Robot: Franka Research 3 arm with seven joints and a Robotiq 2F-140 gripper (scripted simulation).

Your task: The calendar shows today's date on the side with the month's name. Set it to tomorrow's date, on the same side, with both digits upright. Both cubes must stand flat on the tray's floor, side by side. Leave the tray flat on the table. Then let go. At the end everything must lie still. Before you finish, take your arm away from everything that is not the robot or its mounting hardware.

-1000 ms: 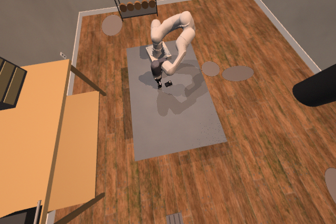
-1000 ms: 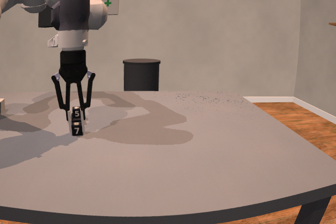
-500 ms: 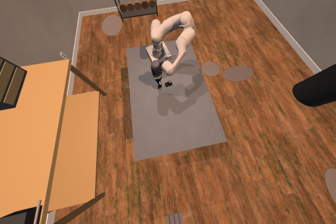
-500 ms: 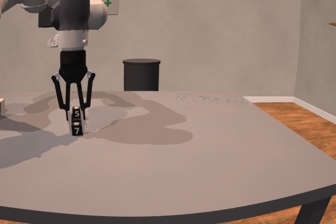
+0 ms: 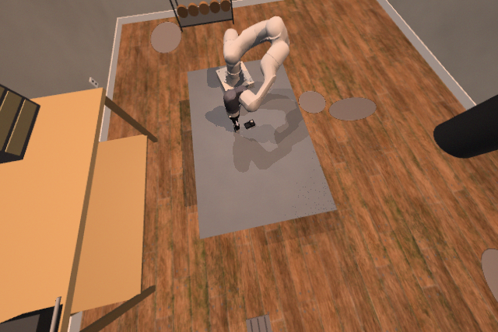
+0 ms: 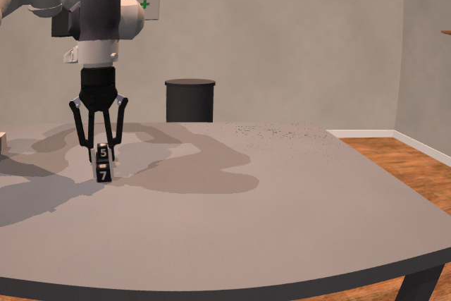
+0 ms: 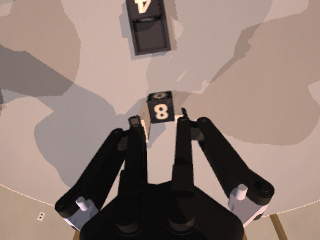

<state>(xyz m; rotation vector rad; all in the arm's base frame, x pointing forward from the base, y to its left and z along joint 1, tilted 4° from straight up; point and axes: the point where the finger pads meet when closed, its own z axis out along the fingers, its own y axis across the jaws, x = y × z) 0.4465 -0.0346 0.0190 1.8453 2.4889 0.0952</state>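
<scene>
Now: hand 30 mm past the tray, 110 mm to the right of it and 30 mm above it.
</scene>
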